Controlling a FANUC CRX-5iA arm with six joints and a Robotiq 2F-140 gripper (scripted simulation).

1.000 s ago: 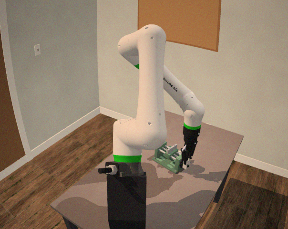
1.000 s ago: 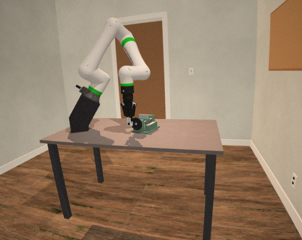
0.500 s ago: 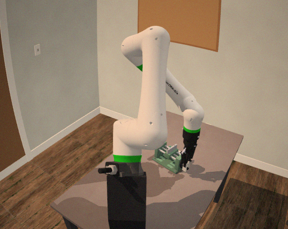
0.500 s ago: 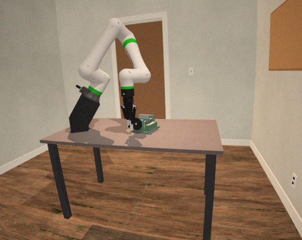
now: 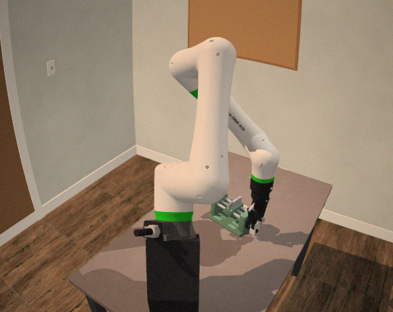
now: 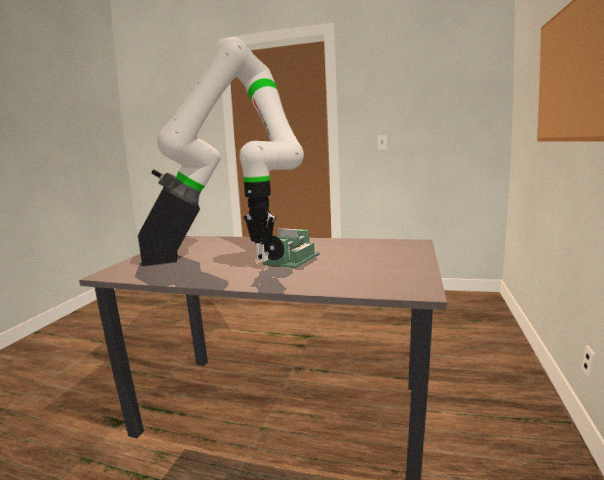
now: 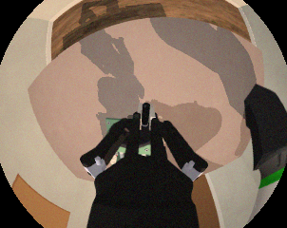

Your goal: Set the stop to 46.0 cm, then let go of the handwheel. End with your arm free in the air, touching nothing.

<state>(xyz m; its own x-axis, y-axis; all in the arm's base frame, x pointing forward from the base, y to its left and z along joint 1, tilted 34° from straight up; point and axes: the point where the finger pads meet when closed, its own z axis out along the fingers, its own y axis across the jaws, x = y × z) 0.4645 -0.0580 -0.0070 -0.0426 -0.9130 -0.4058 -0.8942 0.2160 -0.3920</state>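
Now: the green stop fixture 14 cm to the left of my hand, 4 cm ahead of it and 2 cm above it. Also, from my hand: black handwheel (2 cm to the left, 1 cm below, 1 cm ahead).
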